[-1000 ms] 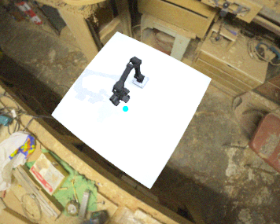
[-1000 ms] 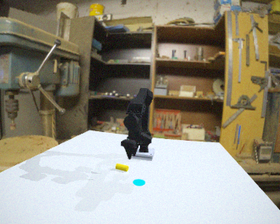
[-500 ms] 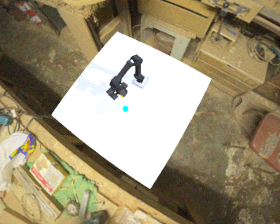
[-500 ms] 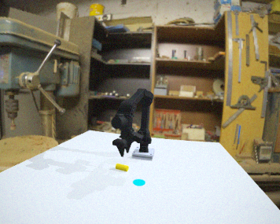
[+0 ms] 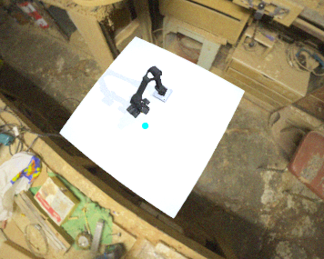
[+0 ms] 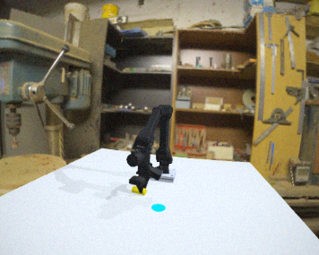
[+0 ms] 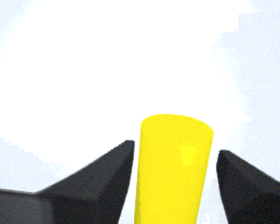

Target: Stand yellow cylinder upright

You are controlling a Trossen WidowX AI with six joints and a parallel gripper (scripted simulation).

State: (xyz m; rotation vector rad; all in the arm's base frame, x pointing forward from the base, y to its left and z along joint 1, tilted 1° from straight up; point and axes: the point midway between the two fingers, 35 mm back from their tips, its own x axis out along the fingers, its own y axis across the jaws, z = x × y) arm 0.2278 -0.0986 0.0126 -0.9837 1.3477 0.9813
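The cyan circle lies 11 cm ahead of my gripper tip, 8 cm to the left of it and 2 cm below it. Round my gripper tip: yellow tall cylinder 2 cm to the right, 1 cm behind.
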